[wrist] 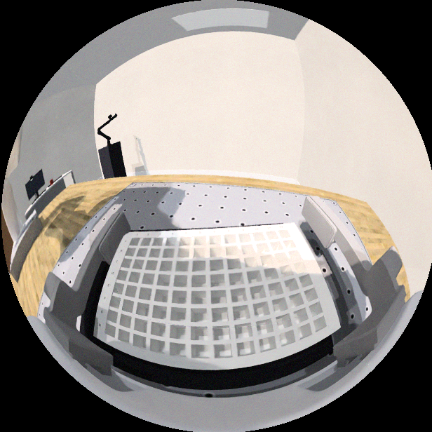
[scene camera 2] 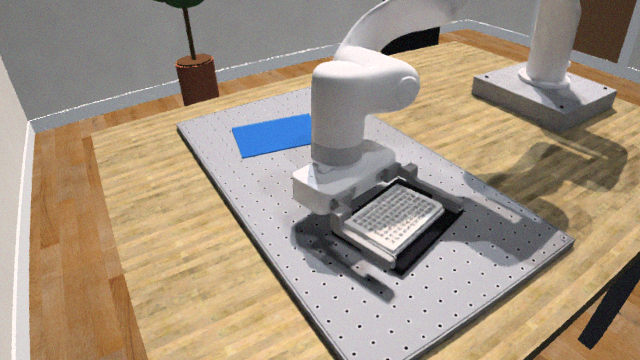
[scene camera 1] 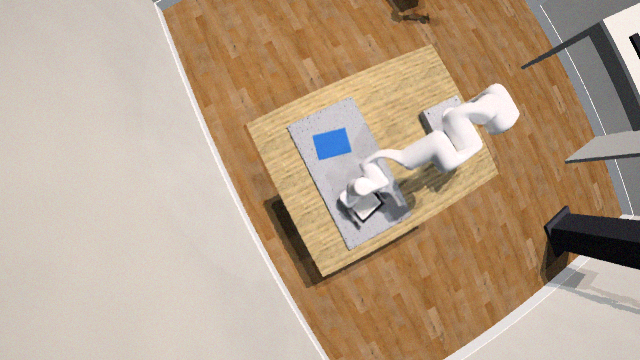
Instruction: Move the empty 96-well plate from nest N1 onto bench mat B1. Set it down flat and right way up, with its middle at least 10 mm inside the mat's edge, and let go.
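Where they show: hand at its tool point: (scene camera 2: pixel 416 226) (scene camera 1: pixel 371 211); arm's base at its link origin: (scene camera 2: pixel 543 79).
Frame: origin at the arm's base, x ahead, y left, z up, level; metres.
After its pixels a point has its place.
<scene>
The white 96-well plate (scene camera 1: pixel 367 206) {z -0.007, x 0.653, y 0.149 m} (scene camera 2: pixel 395 215) {z -0.007, x 0.654, y 0.142 m} (wrist: pixel 215 285) lies flat with its wells up on the black nest N1 (scene camera 2: pixel 426 245) {z -0.021, x 0.652, y 0.201 m} (wrist: pixel 225 380). My gripper (scene camera 2: pixel 425 234) {z -0.004, x 0.650, y 0.178 m} (wrist: pixel 218 227) is open, its two fingers low on either side of the plate, beside its short ends. In the wrist view a gap shows between the right finger and the plate; whether the left finger touches it I cannot tell. Blue bench mat B1 (scene camera 1: pixel 332 144) {z -0.031, x 0.643, y -0.201 m} (scene camera 2: pixel 272 135) {z -0.031, x 0.655, y -0.206 m} lies flat on the board beyond the gripper; the arm hides its right end in scene camera 2.
The grey perforated board (scene camera 1: pixel 354 240) (scene camera 2: pixel 310 320) bears the nest and the mat and lies on the wooden table (scene camera 1: pixel 410 75) {z -0.046, x 0.041, y -0.332 m} (scene camera 2: pixel 165 240) {z -0.046, x 0.929, y -0.051 m}. The arm's grey base block (scene camera 2: pixel 505 97) {z -0.020, x 0.140, y -0.017 m} stands at the table's far side. The arm reaches over the board from there.
</scene>
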